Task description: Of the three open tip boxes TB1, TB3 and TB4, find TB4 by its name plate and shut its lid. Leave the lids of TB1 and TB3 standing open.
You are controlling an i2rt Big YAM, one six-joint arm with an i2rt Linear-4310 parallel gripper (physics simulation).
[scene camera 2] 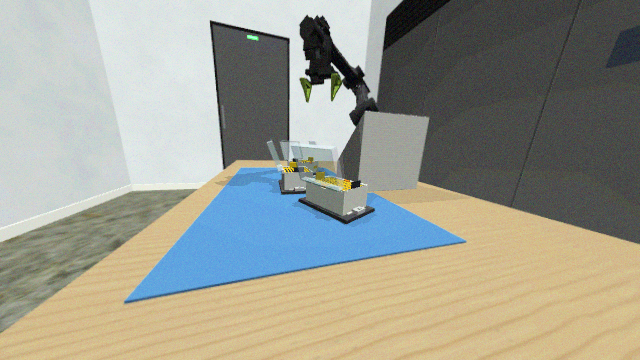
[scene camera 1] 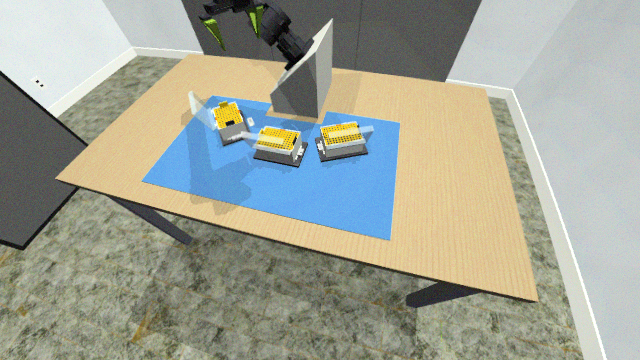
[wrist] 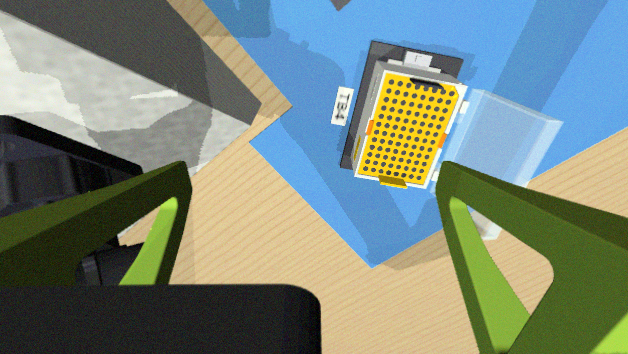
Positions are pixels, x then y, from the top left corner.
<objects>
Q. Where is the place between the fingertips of my gripper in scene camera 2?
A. At 319,101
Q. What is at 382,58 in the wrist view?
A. A tip box.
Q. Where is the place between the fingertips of my gripper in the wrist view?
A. At 313,175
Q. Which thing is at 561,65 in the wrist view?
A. A blue mat.
</objects>
